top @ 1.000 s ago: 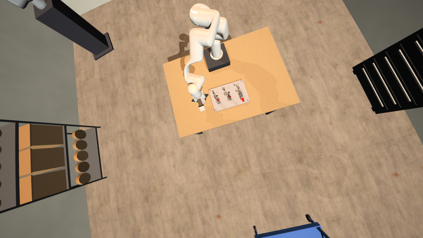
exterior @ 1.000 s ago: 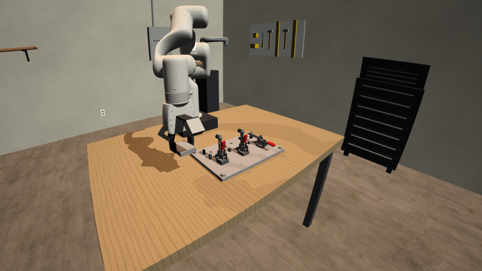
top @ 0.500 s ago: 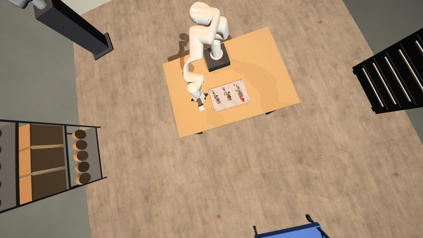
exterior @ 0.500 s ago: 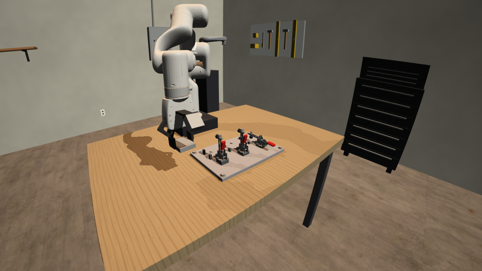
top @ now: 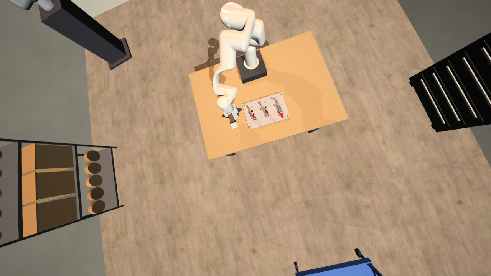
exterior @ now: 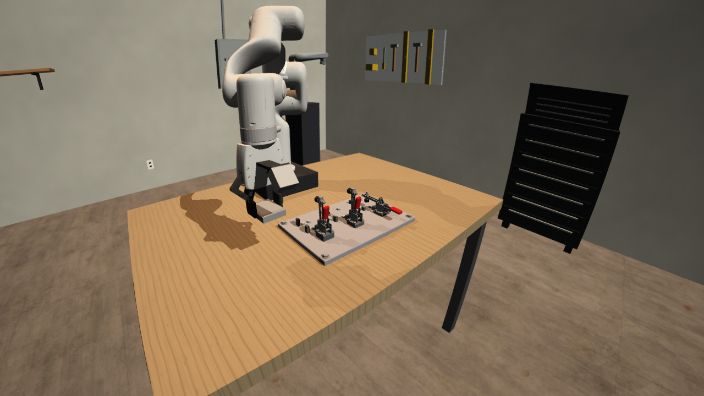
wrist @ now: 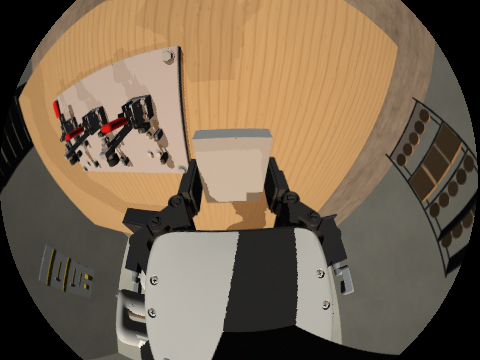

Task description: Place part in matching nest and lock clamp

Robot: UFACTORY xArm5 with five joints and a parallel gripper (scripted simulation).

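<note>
Now: hand 10 mm above the flat part. From my hand the other things lie so: grey fixture plate: 250 mm to the left, 130 mm below, 50 mm ahead.
</note>
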